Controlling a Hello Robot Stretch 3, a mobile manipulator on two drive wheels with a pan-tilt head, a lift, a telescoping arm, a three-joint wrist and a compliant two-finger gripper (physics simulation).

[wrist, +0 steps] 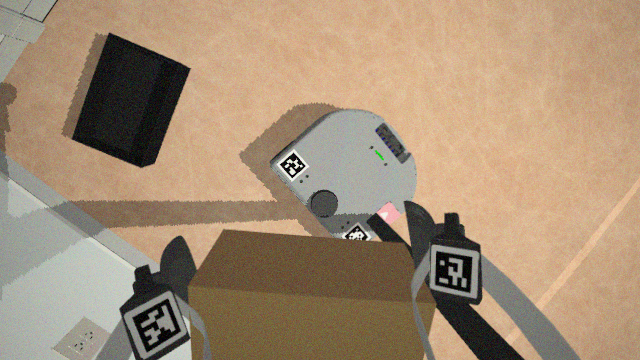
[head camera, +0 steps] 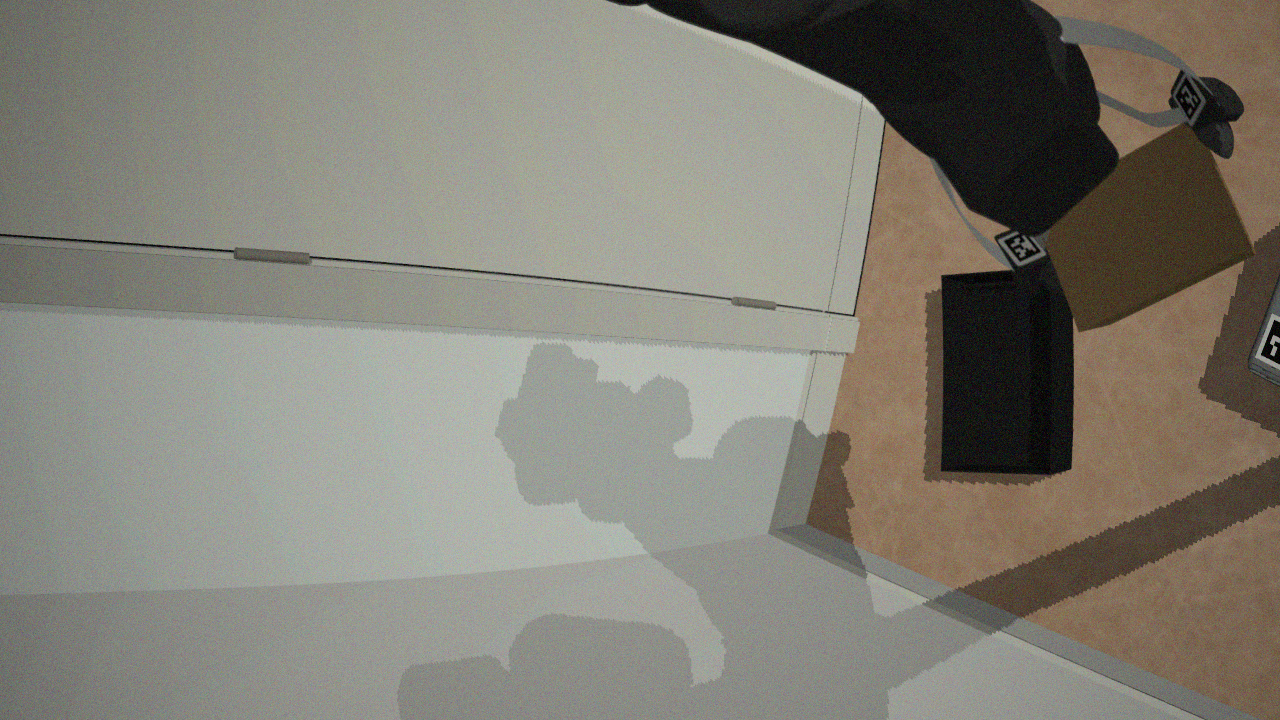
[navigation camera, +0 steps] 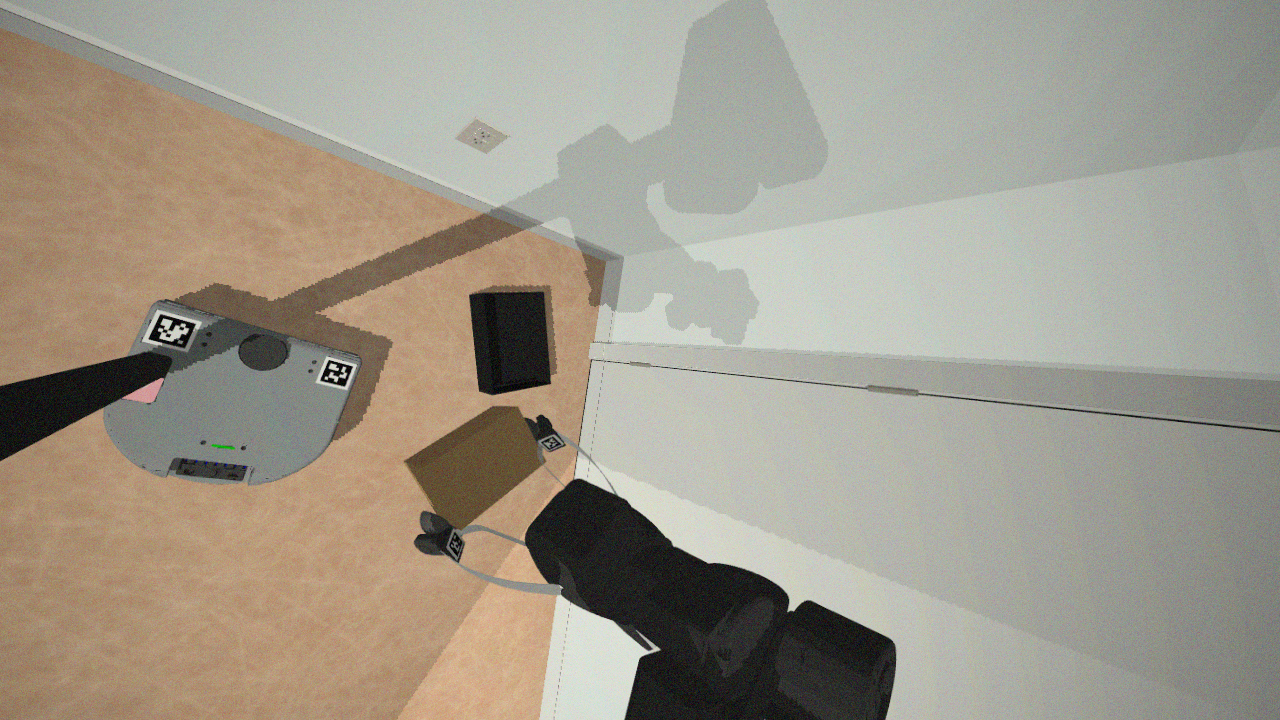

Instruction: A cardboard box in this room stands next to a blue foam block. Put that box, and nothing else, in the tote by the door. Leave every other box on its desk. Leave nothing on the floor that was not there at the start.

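Frame: origin at the robot's base, x ahead, y left, z up, level; millimetres.
Seen in the pictures: gripper, fingertip midpoint: [wrist: 297, 245] [head camera: 1132, 202]; robot's base, origin of the base link: [wrist: 319, 190] [navigation camera: 263, 350].
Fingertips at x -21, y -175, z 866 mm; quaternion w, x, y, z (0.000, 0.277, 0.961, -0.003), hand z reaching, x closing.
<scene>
Offsets run from my fingertips to a thing's top centre. "spot": to the spot under its first point.
My gripper [head camera: 1126, 189] [navigation camera: 487, 481] [wrist: 297, 245] is shut on a brown cardboard box {dx +13, dy +21, dz +62 mm} [head camera: 1154, 241] [navigation camera: 478, 467] [wrist: 310, 325], one finger on each side, and holds it above the floor. The black tote {dx +243, dy -371, dz -766 mm} [head camera: 1059, 385] [navigation camera: 486, 344] [wrist: 167, 100] stands on the floor near the wall corner, beside the door {spot: dx +163, dy -747, dz -40 mm} [head camera: 447, 152] [navigation camera: 760, 429]. In the navigation view the box appears just below the tote, apart from it. In the head view one finger overlaps the tote's upper edge. The blue foam block does not show.
My base [navigation camera: 268, 420] [wrist: 350, 155] is on the floor, left of the tote in the navigation view. A wall with an outlet [navigation camera: 481, 135] [wrist: 82, 340] runs past the tote and meets the door's wall at the corner. The robot's shadow falls across floor and walls.
</scene>
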